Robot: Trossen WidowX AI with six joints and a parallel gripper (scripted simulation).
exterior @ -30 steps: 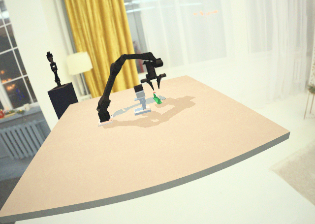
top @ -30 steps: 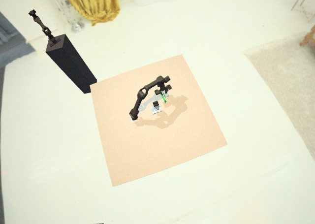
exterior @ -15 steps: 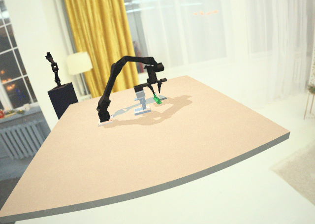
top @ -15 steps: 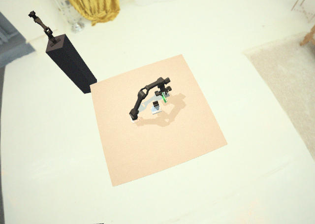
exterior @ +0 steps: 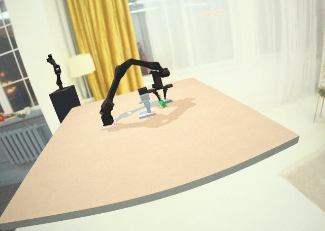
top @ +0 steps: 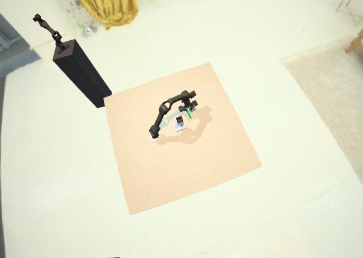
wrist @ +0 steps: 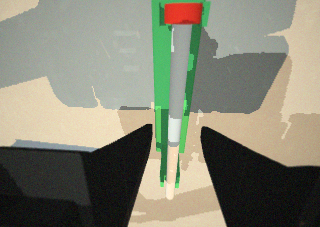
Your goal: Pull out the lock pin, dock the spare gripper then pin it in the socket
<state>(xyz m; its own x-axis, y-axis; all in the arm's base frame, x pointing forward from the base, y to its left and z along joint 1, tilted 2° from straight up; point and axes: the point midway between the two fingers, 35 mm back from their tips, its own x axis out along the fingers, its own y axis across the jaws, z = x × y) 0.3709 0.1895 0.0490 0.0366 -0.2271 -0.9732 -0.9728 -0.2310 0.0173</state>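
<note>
Right now the green cradle is 10 mm to the left of my gripper tip, 10 mm below it and 10 mm behind it. The rest, counted from my gripper tip: spare gripper 130 mm to the right, 100 mm behind, 90 mm above; then grey mount 130 mm to the right, 110 mm behind, 20 mm above.
</note>
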